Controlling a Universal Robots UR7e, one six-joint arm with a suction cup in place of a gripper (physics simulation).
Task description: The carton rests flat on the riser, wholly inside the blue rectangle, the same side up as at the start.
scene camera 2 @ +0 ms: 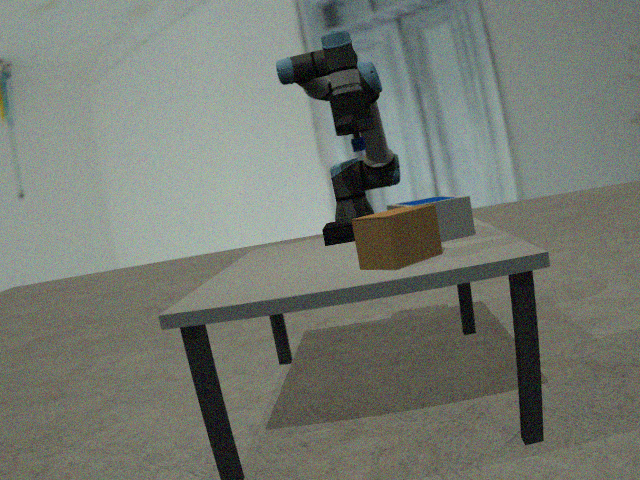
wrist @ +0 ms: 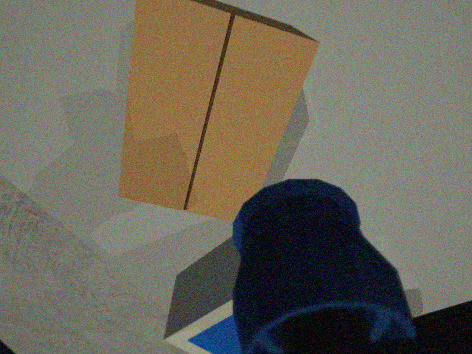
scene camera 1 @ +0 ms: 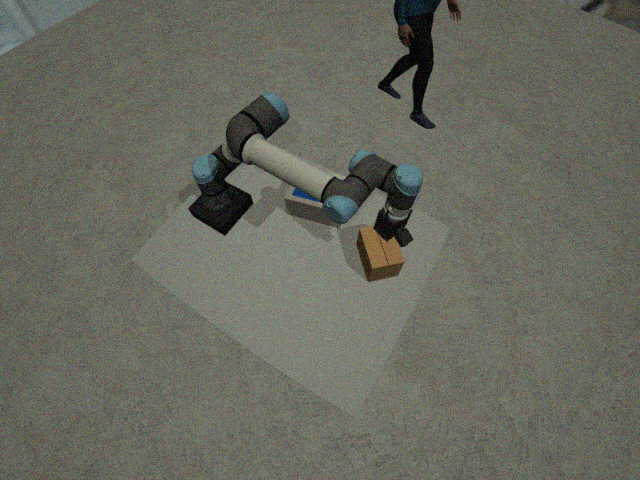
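Pixels of known places: hand, tool point: (scene camera 2: pixel 359 150) (wrist: pixel 295 233); arm's base, link origin: (scene camera 1: pixel 218 197).
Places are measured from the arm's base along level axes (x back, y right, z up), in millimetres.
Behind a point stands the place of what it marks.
The orange-brown carton (scene camera 1: pixel 381 255) @[x -776, y -9, z 64 mm] (scene camera 2: pixel 398 237) @[x -851, y -42, z 8 mm] (wrist: pixel 215 100) @[x -775, y -29, z 64 mm] stands on the table, apart from the riser, its seamed face up. The grey riser (scene camera 1: pixel 310 210) @[x -423, y -108, z 13 mm] (scene camera 2: pixel 457 222) @[x -536, y -270, z -18 mm] (wrist: pixel 202 290) @[x -539, y -243, z 8 mm] stands nearer the arm's base. The blue rectangle (scene camera 1: pixel 303 194) @[x -372, y -144, z 54 mm] (scene camera 2: pixel 430 200) @[x -438, y -217, z 54 mm] (wrist: pixel 217 336) @[x -488, y -251, z 54 mm] on its top is partly hidden by the arm in scene camera 1 and by the carton in scene camera 2. My suction gripper (scene camera 2: pixel 358 145) (wrist: pixel 299 215) is open and holds nothing. Its blue cup hangs well above carton height, apart from the carton. The cup is hidden in scene camera 1.
The light table (scene camera 1: pixel 258 289) @[x -381, y 280, z -66 mm] (scene camera 2: pixel 279 281) @[x -724, y 268, z -66 mm] (wrist: pixel 400 125) @[x -577, y 116, z -66 mm] carries the arm's black base (scene camera 1: pixel 223 210) @[x -65, y 49, z -2 mm] (scene camera 2: pixel 337 234) @[x -116, y 80, z -31 mm]. The arm's forearm passes above the riser in scene camera 1. A person (scene camera 1: pixel 422 62) is on the floor beyond the table.
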